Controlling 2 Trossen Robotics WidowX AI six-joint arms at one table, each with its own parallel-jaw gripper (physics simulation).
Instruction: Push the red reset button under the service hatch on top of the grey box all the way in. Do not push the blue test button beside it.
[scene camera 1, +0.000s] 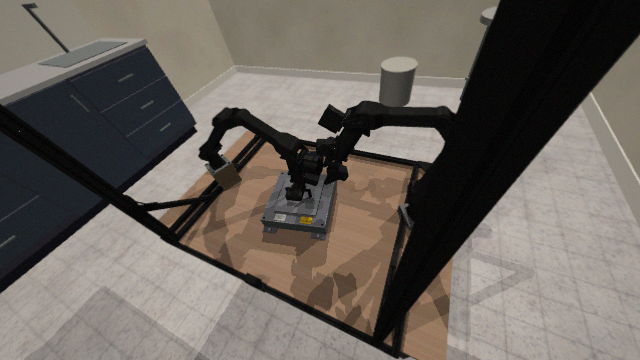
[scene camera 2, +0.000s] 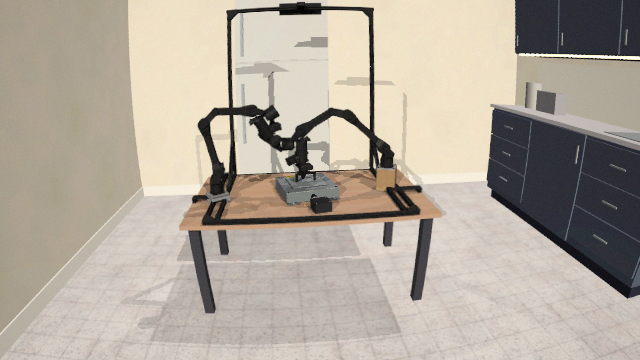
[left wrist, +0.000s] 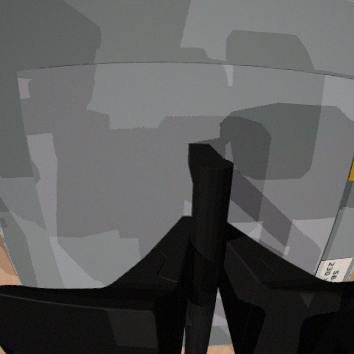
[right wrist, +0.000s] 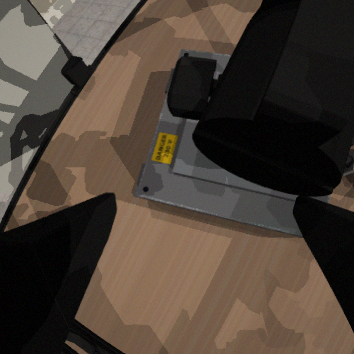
The right gripper (scene camera 1: 324, 175) is open, holding nothing. Also in view: the left gripper (left wrist: 199, 223) and a grey box (scene camera 2: 319, 196).
The left gripper shows as well in the right wrist view (right wrist: 246, 132). The right gripper is seen too in the right wrist view (right wrist: 206, 203). The grey box shows as well in the left wrist view (left wrist: 310, 43) and in the right wrist view (right wrist: 156, 181).
